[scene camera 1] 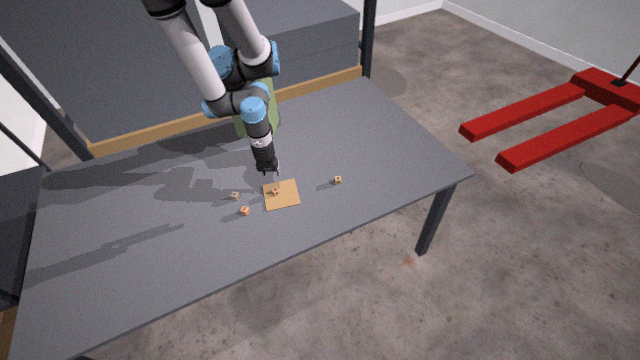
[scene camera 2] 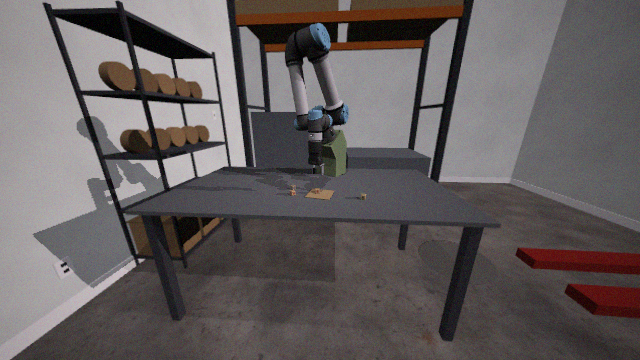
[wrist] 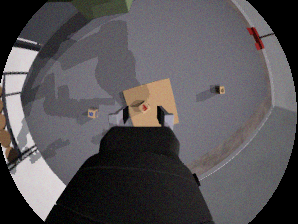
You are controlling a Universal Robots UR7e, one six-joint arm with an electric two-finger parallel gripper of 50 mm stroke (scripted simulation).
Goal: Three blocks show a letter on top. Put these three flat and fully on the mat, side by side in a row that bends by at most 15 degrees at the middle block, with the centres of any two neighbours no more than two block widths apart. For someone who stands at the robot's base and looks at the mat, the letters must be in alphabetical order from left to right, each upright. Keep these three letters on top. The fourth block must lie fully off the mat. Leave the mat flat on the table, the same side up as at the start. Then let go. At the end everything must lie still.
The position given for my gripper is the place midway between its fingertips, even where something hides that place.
I see my gripper (wrist: 142, 111) and a tan mat (scene camera 1: 288, 196).
The tan mat also shows in the wrist view (wrist: 159, 93).
